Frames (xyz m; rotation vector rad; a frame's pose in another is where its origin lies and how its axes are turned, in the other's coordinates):
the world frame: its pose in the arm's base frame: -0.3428 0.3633 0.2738 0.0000 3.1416 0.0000
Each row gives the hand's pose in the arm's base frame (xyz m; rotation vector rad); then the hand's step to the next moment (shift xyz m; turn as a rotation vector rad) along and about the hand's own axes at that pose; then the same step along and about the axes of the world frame.
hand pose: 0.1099 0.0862 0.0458 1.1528 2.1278 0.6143
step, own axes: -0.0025 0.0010 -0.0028 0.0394 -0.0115 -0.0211
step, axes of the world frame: 0.0004 -0.0019 -0.0034 0.0379 0.0258 0.0051
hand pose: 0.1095 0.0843 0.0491 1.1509 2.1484 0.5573
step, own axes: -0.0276 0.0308 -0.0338 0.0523 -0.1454 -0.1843
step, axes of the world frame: -0.0058 -0.0094 -0.0523 0.2350 -0.0455 -0.0237
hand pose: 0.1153 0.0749 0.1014 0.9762 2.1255 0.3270
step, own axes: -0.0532 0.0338 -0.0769 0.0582 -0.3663 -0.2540
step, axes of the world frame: 0.0157 -0.0103 -0.0976 0.4075 -0.1848 0.0434
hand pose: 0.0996 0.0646 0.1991 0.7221 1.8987 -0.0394
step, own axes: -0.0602 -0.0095 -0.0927 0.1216 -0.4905 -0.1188
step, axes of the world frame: 0.0656 -0.0037 -0.0894 0.3740 -0.3036 0.1935
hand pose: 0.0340 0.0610 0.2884 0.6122 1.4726 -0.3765
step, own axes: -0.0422 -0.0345 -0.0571 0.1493 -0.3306 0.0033
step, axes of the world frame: 0.0697 0.0010 -0.0371 0.1795 -0.2453 0.1979
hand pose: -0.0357 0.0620 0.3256 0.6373 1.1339 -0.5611
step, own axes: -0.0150 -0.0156 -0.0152 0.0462 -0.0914 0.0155
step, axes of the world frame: 0.0255 0.0013 -0.0070 0.0387 -0.0787 0.0552
